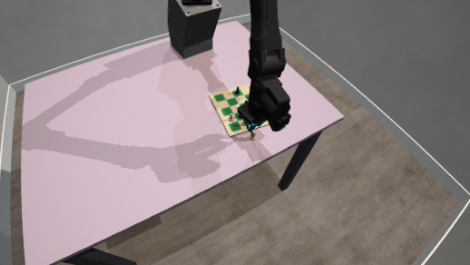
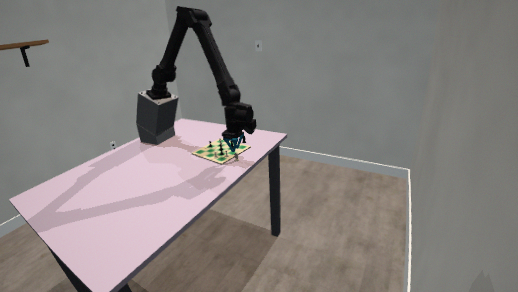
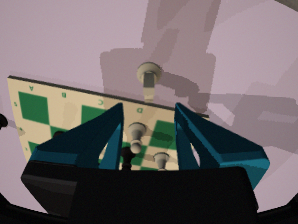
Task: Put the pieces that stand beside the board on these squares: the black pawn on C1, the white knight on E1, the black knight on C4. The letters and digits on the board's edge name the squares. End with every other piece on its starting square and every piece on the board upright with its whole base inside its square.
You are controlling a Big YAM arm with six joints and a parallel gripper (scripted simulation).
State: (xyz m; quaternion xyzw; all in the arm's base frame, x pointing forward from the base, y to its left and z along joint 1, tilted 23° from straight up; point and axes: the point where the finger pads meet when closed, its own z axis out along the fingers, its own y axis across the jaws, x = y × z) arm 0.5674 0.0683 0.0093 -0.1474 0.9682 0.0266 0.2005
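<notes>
My gripper is now 4 cm above the white knight. Also, from my hand: black knight 17 cm to the left, 11 cm behind, 4 cm below; chessboard 14 cm behind, 6 cm below, 3 cm to the left.
</notes>
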